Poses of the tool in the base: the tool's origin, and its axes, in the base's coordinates. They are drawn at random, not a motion.
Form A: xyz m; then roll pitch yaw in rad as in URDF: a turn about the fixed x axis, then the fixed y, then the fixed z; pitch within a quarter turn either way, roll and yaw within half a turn.
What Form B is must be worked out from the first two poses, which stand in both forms.
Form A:
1: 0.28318 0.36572 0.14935 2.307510 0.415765 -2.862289
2: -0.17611 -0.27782 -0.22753 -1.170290 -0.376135 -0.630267
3: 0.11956 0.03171 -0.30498 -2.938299 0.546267 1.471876
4: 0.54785 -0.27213 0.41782 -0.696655 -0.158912 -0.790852
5: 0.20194 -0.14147 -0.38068 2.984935 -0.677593 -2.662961
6: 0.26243 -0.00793 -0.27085 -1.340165 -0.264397 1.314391
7: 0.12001 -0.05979 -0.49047 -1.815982 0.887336 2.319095
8: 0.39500 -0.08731 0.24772 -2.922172 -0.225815 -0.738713
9: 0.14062 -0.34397 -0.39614 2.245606 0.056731 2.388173
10: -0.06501 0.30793 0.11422 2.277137 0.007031 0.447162
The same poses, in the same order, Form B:
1: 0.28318 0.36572 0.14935 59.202 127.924 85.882
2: -0.17611 -0.27782 -0.22753 -113.213 68.738 62.728
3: 0.11956 0.03171 -0.30498 -18.370 146.811 -117.311
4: 0.54785 -0.27213 0.41782 -104.024 40.771 55.399
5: 0.20194 -0.14147 -0.38068 169.027 140.313 -166.718
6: 0.26243 -0.00793 -0.27085 -105.541 77.253 168.820
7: 0.12001 -0.05979 -0.49047 -38.310 98.817 -126.146
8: 0.39500 -0.08731 0.24772 -136.545 162.035 2.561
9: 0.14062 -0.34397 -0.39614 85.840 128.590 44.235
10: -0.06501 0.30793 0.11422 89.470 130.469 -64.723
